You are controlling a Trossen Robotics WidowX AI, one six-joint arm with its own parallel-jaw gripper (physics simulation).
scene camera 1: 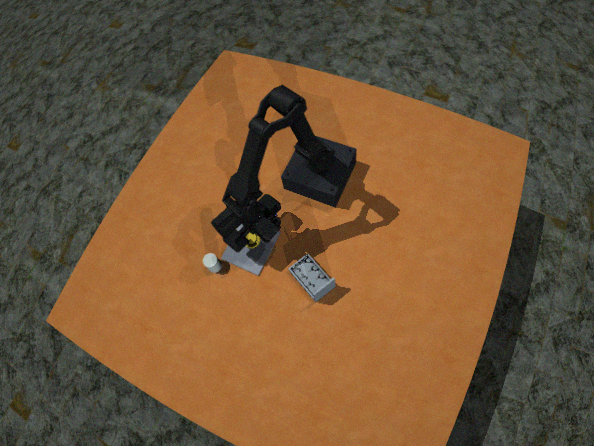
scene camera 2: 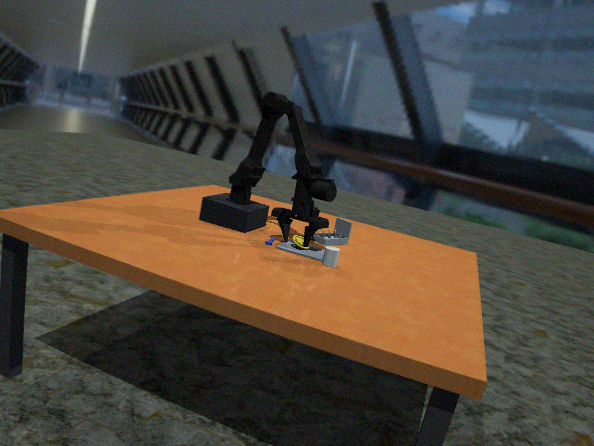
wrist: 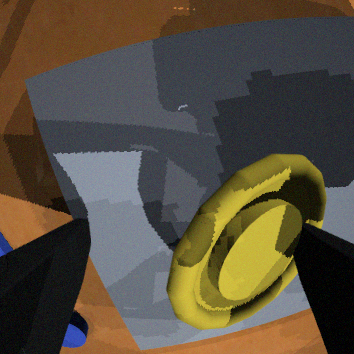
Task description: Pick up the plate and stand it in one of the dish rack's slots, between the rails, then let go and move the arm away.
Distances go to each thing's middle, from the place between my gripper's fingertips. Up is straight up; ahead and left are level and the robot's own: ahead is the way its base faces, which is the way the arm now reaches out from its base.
Right now the yellow plate [wrist: 235,256] is 2 cm ahead of my hand and 1 cm above it. Round my hand: grey mat [scene camera 1: 250,259] 4 cm ahead, 1 cm below; then grey dish rack [scene camera 1: 312,278] 22 cm to the left, 3 cm above, 2 cm ahead.
